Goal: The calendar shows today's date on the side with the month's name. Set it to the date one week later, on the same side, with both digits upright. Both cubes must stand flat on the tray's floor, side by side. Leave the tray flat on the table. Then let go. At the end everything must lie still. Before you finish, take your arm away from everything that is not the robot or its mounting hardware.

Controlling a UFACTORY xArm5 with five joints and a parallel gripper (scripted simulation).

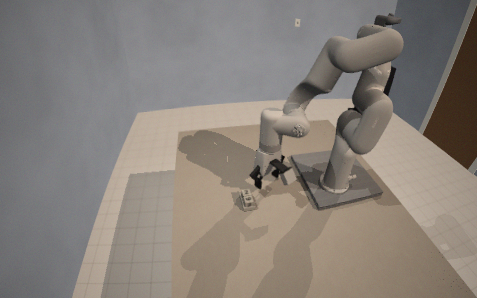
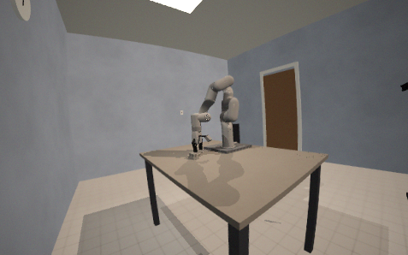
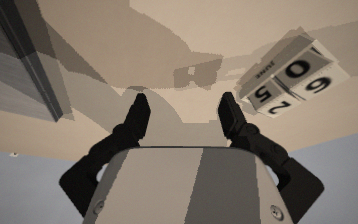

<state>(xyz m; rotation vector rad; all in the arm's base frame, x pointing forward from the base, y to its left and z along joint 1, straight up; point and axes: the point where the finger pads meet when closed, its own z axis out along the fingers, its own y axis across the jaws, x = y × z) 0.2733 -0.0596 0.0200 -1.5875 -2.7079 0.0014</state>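
The calendar tray is 9 cm ahead of my hand, 6 cm to the left of it and 3 cm below it.
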